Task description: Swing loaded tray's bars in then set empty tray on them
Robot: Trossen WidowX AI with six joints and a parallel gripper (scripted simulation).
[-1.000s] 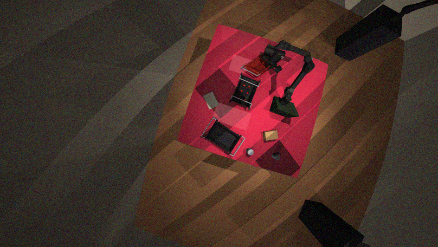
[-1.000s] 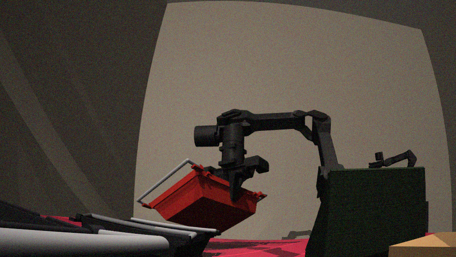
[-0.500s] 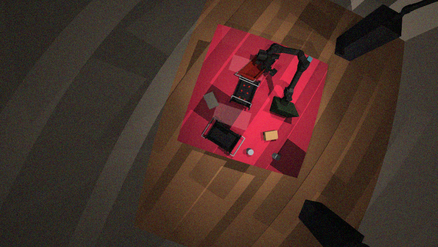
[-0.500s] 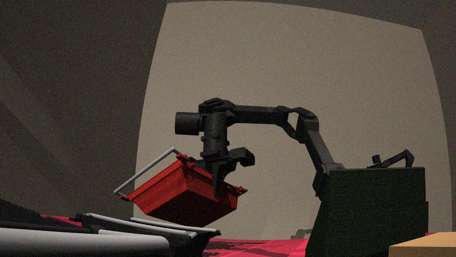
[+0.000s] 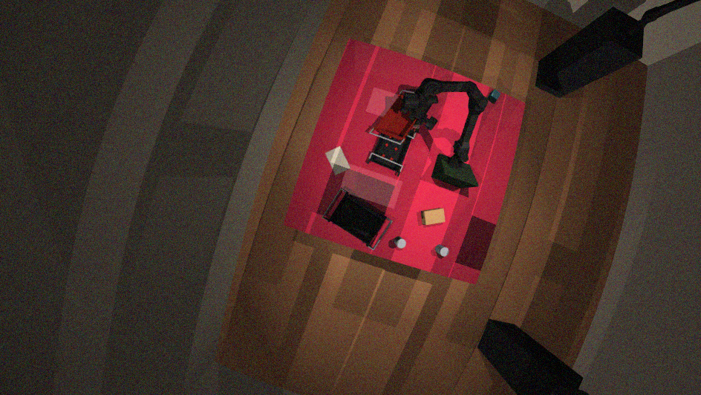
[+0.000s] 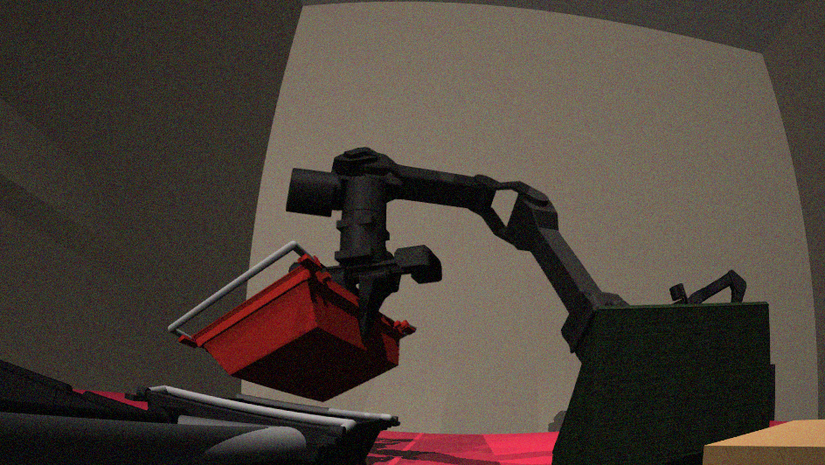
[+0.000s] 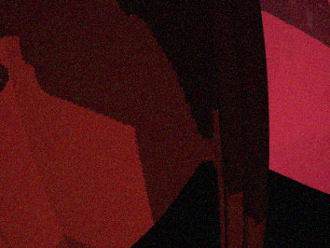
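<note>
Right now the red tray is 80 mm ahead of my gripper tip and 30 mm to the right of it. From my gripper tip the other things lie so: teal block (500 mm behind, 450 mm to the right, 140 mm below); white block (350 mm ahead, 290 mm to the left, 160 mm below); tan box (300 mm behind, 440 mm to the left, 130 mm below).
</note>
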